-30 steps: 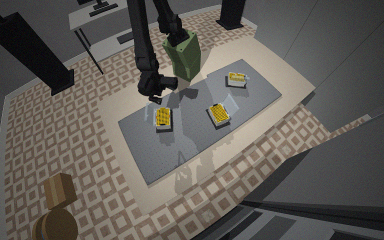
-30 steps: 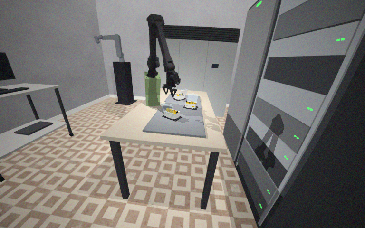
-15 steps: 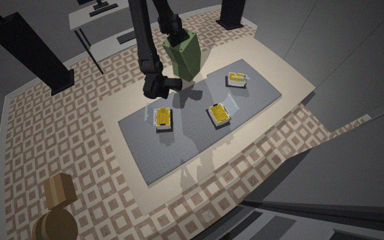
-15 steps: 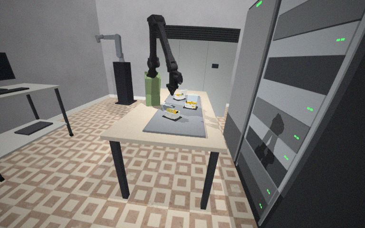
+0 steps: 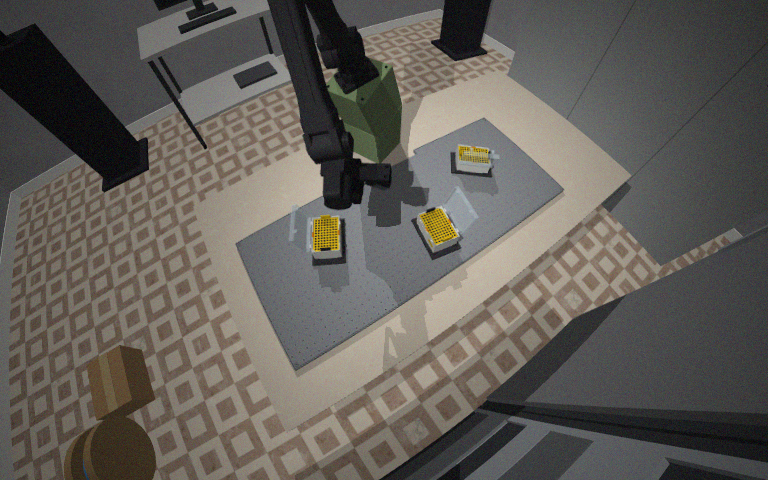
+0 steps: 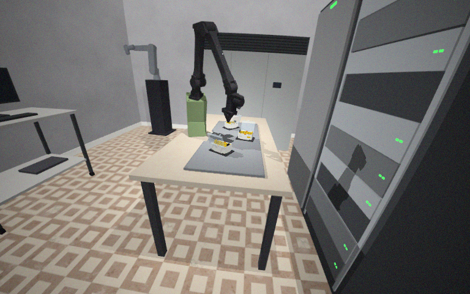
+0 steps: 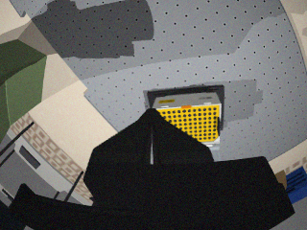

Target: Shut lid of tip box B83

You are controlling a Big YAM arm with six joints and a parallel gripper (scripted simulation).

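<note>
The tip box is 500 mm to the left of my hand, 130 mm below it and 60 mm behind it. Also, from my hand: tip box lid 280 mm to the left, 130 mm ahead, 90 mm below.
</note>
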